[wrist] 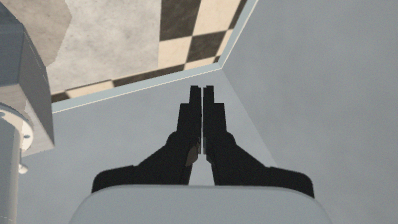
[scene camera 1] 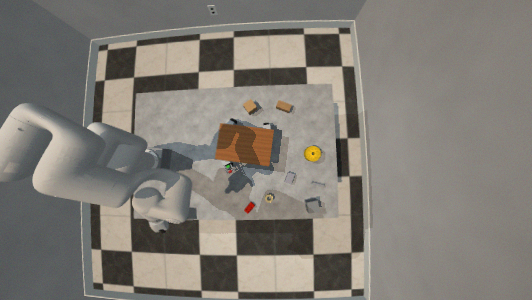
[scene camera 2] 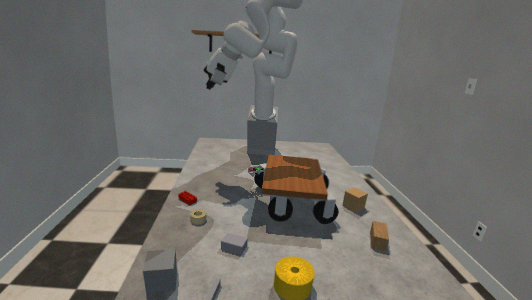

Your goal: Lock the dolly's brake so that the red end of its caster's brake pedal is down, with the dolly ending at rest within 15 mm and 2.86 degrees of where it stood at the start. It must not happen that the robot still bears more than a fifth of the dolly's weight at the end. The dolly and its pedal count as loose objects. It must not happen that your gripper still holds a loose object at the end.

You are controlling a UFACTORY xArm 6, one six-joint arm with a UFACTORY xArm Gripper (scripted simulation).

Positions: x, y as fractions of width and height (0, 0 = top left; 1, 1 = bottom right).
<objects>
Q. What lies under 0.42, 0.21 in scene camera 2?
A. My gripper.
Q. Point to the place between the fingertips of my gripper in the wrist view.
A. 0.51, 0.45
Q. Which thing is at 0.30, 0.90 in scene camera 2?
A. A tall grey block.
</objects>
